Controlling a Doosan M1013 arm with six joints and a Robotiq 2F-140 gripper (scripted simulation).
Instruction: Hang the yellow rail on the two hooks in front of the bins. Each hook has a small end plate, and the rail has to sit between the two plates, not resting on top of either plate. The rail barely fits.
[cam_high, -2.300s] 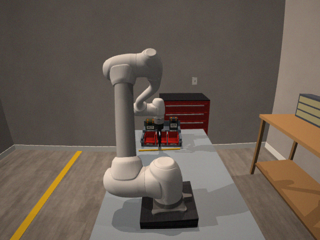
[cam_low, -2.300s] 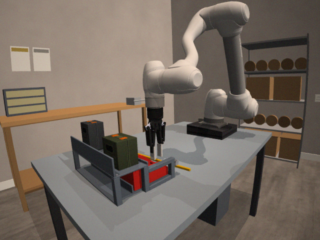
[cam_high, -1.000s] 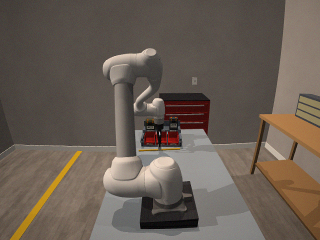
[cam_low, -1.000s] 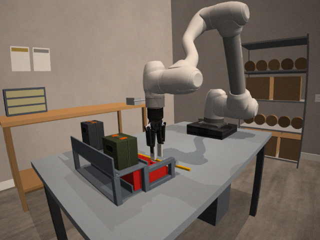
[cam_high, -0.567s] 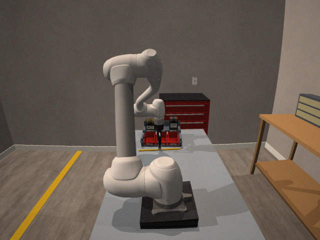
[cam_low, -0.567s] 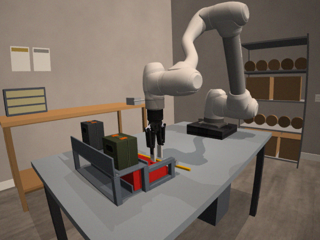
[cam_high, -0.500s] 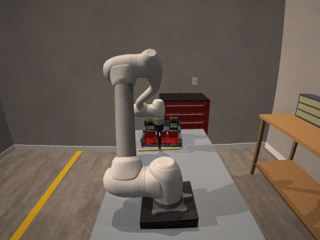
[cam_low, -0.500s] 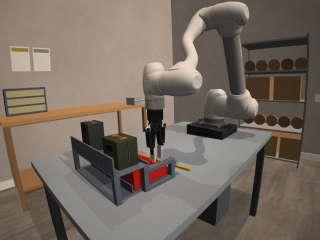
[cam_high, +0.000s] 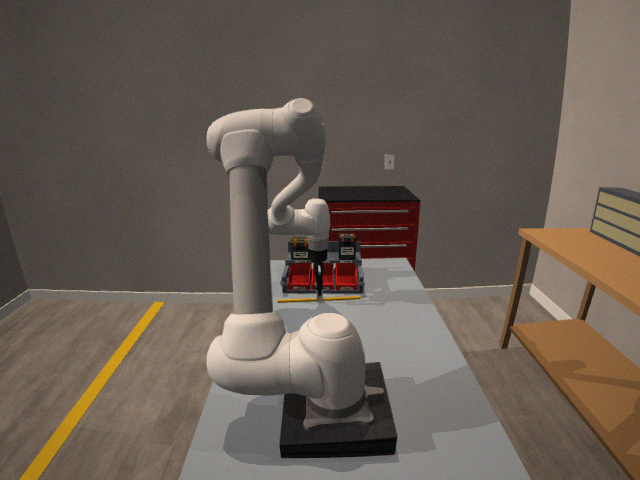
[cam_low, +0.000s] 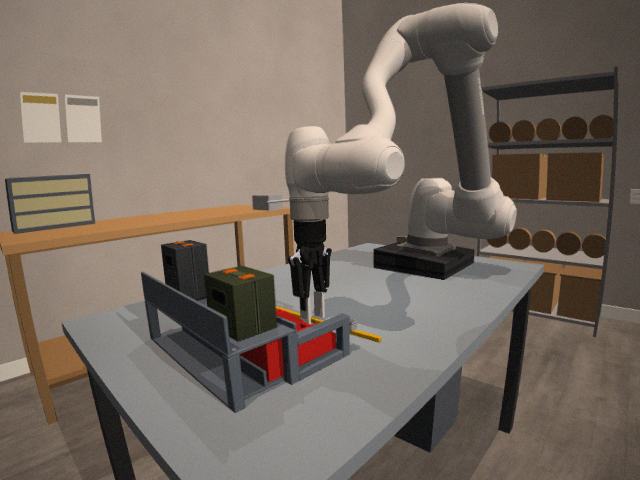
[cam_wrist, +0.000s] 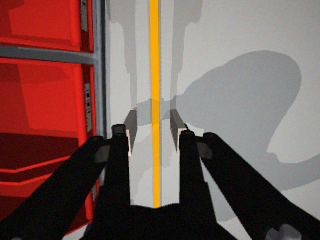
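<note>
Right now my hand is 3 cm above the yellow rail. Also, from my hand: green box: 27 cm ahead, 8 cm to the left, 11 cm above; dark box: 24 cm ahead, 15 cm to the right, 12 cm above.
</note>
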